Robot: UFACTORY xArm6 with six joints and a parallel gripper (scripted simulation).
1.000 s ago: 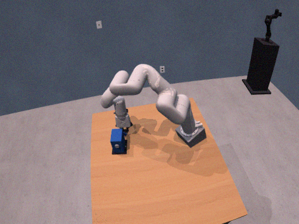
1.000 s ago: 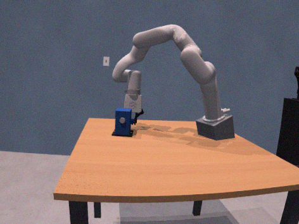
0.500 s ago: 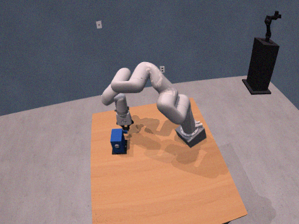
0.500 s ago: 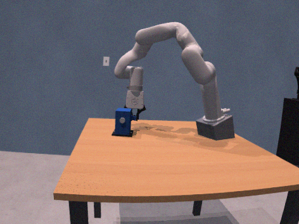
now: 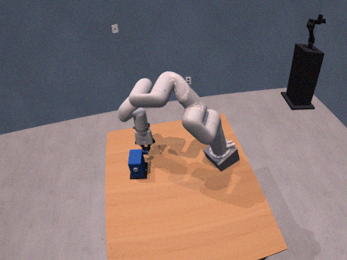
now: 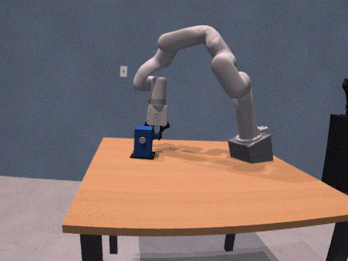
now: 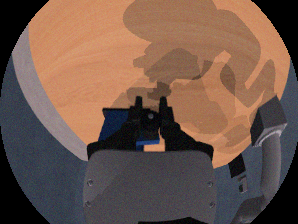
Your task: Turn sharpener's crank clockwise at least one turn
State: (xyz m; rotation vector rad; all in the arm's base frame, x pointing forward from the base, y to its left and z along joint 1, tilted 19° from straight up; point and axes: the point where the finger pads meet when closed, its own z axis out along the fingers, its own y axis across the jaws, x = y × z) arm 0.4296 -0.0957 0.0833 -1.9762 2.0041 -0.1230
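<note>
Now: hand 2 cm to the right of the crank knob.
</note>
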